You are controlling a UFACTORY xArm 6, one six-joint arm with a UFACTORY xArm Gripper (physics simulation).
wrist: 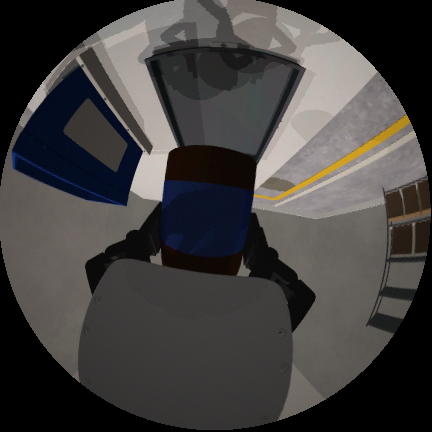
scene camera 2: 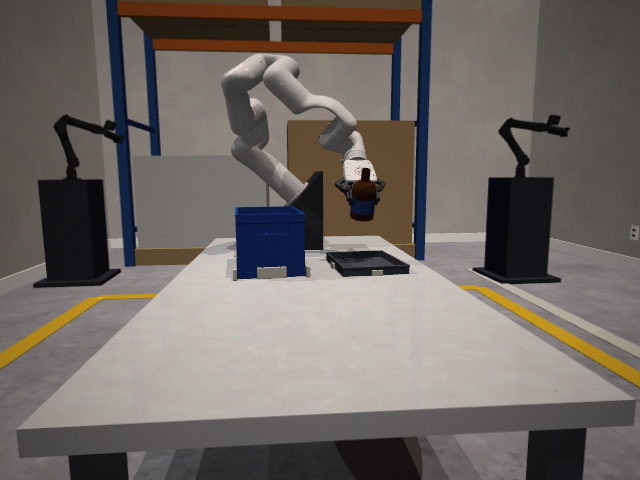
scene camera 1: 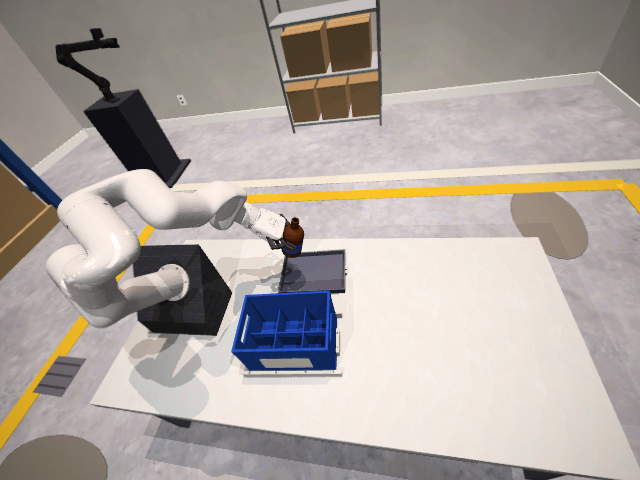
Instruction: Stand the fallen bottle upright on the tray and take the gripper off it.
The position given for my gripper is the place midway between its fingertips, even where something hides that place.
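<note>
Brown bottle (scene camera 2: 364, 190), (wrist: 207, 195). My gripper (scene camera 1: 296, 241), (wrist: 205, 218), (scene camera 2: 364, 202).
</note>
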